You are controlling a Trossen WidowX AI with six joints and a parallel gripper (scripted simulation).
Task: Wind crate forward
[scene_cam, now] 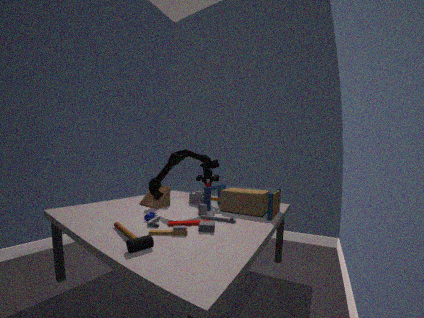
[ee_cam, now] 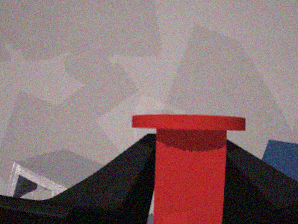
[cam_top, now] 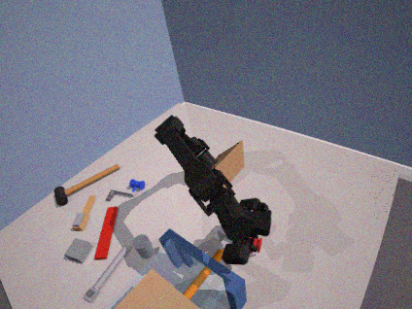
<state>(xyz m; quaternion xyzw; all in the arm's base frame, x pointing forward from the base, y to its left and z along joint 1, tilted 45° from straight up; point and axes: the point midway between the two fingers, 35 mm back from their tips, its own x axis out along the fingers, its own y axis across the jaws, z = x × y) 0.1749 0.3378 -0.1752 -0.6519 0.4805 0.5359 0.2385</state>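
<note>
My gripper tip is 5 cm to the left of the winch handle, 3 cm above it and 1 cm past it. The rest, counted from my gripper tip: red knob 2 cm to the right, 1 cm ahead; grey winch 12 cm to the right, 10 cm below, 5 cm behind; blue steel frame 12 cm ahead, 9 cm to the right, 3 cm below.
</note>
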